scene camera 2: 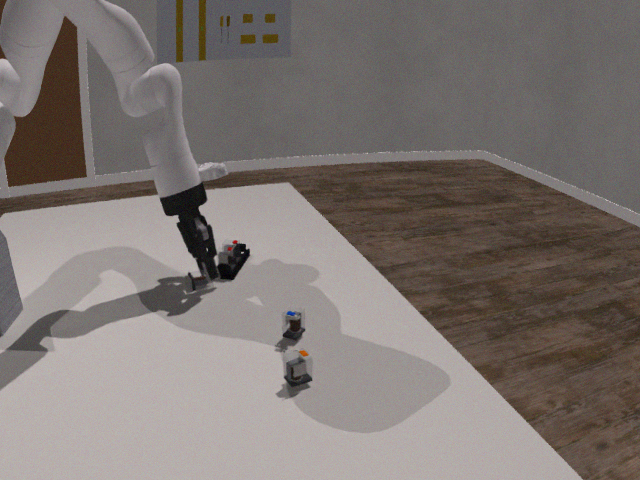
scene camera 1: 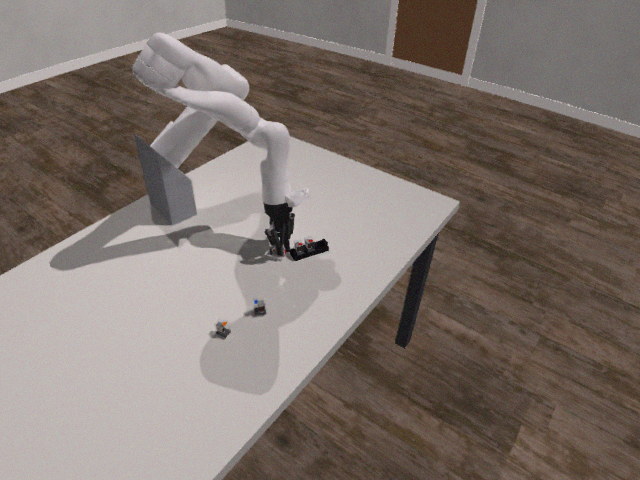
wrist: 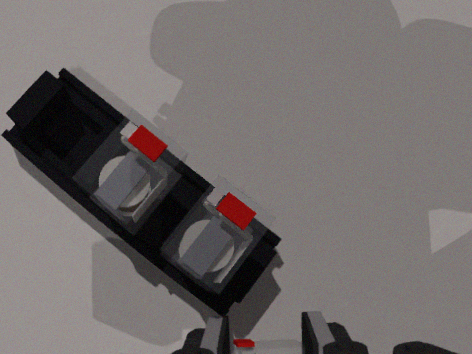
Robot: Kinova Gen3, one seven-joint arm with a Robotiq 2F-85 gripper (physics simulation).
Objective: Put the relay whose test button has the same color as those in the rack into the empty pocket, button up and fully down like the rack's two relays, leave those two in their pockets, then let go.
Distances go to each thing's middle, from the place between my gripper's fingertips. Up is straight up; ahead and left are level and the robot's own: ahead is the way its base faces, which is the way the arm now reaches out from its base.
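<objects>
My hand: 40 mm short of the black rack (wrist: 59, 123), 60 mm to the right of it. Counted from my hand: blue-button relay (scene camera 2: 293, 319), 10 mm above, 90 mm ahead, 200 mm to the right; orange-button relay (scene camera 2: 298, 365), 10 mm above, 60 mm ahead, 300 mm to the right. Of the things named here, by their middles, black rack nearest to my hand, orange-button relay farthest from it.
</objects>
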